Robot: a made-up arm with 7 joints.
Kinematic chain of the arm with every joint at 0, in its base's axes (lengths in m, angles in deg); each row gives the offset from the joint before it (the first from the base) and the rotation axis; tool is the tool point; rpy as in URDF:
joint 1: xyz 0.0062 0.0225 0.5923 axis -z
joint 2: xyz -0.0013 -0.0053 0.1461 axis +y
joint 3: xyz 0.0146 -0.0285 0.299 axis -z
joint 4: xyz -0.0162 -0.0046 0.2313 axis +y
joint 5: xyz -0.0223 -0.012 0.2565 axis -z
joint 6: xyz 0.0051 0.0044 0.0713 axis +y
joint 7: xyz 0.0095 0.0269 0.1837 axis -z
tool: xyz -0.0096 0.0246 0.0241 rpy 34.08 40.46 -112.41
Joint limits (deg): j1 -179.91..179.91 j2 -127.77..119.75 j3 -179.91..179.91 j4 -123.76..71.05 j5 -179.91..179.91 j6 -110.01..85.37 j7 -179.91..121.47
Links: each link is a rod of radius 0.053 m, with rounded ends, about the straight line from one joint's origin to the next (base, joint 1, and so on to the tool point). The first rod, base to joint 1, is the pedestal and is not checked.
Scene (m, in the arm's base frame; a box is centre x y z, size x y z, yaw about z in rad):
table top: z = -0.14
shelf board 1: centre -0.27 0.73 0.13 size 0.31 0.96 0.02 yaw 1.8
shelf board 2: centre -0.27 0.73 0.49 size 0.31 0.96 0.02 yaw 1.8
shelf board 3: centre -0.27 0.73 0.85 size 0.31 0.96 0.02 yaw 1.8
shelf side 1: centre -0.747 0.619 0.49 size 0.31 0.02 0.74 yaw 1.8
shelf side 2: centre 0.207 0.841 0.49 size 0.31 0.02 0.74 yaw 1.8
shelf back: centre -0.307 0.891 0.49 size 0.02 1 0.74 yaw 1.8
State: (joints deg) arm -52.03 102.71 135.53 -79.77 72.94 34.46 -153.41
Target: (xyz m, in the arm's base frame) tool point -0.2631 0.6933 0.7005
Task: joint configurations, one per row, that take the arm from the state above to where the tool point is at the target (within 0.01 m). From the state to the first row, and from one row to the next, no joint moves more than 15 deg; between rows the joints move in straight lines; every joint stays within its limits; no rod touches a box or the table.
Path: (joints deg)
1: -45.86 101.00 139.97 -89.89 74.85 33.56 -153.31
2: -39.69 99.28 144.41 -100.01 76.77 32.67 -153.22
3: -33.51 97.57 148.85 -110.13 78.68 31.77 -153.12
4: -42.15 94.67 139.74 -114.67 89.81 38.42 -154.03
5: -50.79 91.77 130.63 -119.22 100.93 45.06 -154.94
6: -59.43 88.87 121.52 -123.76 112.06 51.70 -155.85
7: -62.93 87.51 119.52 -112.93 100.60 47.93 -155.31
8: -66.43 86.15 117.51 -102.10 89.14 44.16 -154.78
9: -69.92 84.79 115.51 -91.27 77.69 40.39 -154.24

